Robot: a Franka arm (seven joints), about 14 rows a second.
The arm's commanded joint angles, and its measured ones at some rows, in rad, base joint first. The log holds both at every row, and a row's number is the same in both.
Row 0, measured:
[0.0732, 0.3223, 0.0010, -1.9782, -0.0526, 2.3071, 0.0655]
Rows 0 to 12, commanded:
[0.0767, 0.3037, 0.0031, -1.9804, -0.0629, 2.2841, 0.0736]
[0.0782, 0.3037, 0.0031, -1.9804, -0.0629, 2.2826, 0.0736]
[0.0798, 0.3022, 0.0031, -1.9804, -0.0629, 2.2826, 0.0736]
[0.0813, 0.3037, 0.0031, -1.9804, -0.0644, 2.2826, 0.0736]
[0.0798, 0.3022, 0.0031, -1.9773, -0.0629, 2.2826, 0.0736]
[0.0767, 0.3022, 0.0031, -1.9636, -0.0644, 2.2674, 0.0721]
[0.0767, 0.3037, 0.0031, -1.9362, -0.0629, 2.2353, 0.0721]
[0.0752, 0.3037, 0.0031, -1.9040, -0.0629, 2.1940, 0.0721]
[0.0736, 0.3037, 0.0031, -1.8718, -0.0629, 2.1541, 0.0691]
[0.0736, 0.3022, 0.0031, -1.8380, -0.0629, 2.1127, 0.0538]
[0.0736, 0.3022, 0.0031, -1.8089, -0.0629, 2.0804, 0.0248]
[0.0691, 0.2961, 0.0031, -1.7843, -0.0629, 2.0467, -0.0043]
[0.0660, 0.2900, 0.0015, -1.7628, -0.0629, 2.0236, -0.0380]
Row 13, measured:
[0.0733, 0.3069, 0.0002, -1.8088, -0.0536, 2.0944, 0.0165]
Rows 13 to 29, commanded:
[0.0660, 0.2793, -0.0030, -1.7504, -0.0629, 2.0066, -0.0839]
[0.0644, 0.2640, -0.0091, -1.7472, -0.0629, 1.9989, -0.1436]
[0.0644, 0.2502, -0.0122, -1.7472, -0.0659, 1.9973, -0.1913]
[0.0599, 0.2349, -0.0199, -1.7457, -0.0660, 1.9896, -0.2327]
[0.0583, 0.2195, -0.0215, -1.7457, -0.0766, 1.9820, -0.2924]
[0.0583, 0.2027, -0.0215, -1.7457, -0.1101, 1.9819, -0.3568]
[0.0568, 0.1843, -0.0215, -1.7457, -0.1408, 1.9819, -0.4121]
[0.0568, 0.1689, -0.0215, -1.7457, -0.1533, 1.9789, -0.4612]
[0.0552, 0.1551, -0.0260, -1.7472, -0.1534, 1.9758, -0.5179]
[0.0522, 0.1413, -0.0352, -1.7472, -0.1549, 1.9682, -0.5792]
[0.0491, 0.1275, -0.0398, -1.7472, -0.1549, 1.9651, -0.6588]
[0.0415, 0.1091, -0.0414, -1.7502, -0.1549, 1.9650, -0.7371]
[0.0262, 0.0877, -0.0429, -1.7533, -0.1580, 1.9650, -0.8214]
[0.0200, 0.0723, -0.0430, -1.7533, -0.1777, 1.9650, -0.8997]
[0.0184, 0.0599, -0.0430, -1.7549, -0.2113, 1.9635, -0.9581]
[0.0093, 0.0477, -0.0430, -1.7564, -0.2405, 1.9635, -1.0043]
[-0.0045, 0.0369, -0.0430, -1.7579, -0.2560, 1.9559, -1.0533]
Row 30, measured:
[0.0192, 0.0740, -0.0535, -1.7430, -0.2182, 1.9826, -0.9579]
